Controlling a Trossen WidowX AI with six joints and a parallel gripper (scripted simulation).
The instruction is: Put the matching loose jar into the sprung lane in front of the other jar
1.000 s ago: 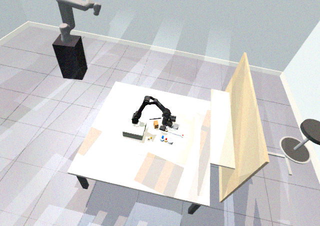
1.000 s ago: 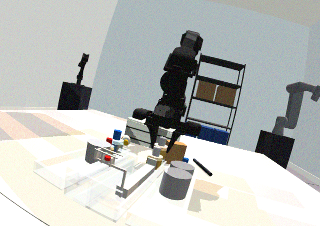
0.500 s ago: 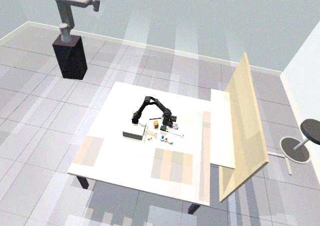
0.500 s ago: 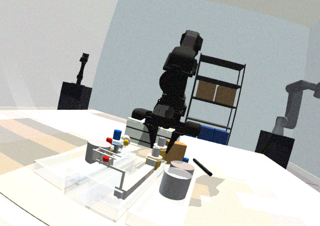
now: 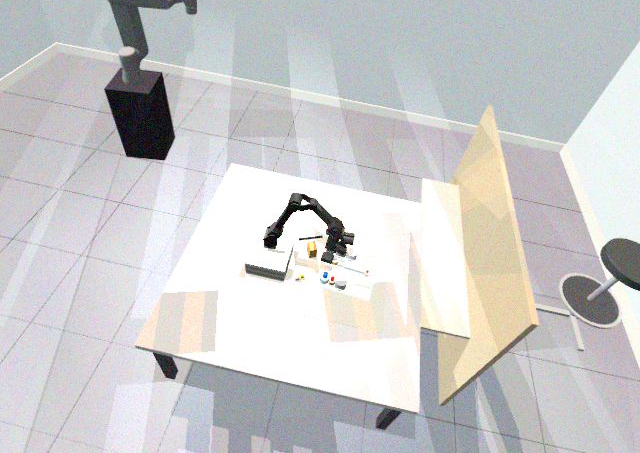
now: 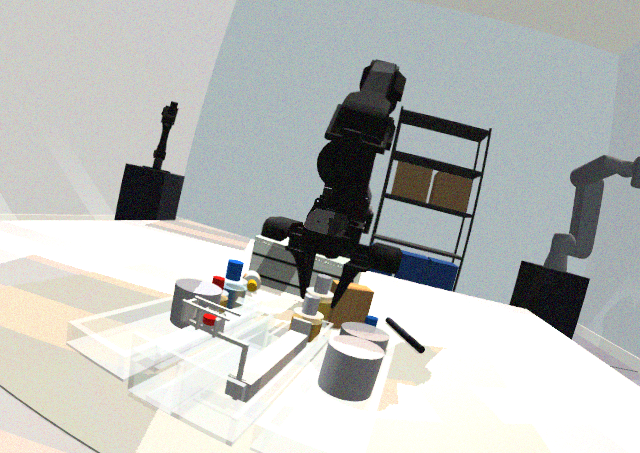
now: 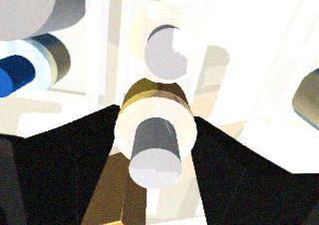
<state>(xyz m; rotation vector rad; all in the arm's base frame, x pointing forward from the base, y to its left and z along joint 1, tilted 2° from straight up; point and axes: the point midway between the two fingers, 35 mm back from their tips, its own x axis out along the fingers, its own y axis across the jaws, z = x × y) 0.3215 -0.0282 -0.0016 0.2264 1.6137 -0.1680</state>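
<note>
The tan box lies 90 mm behind my gripper tip, 50 mm to the left of it and 20 mm below it. Also, from my gripper tip: black rod (100 mm behind, 160 mm to the left, 50 mm below).
</note>
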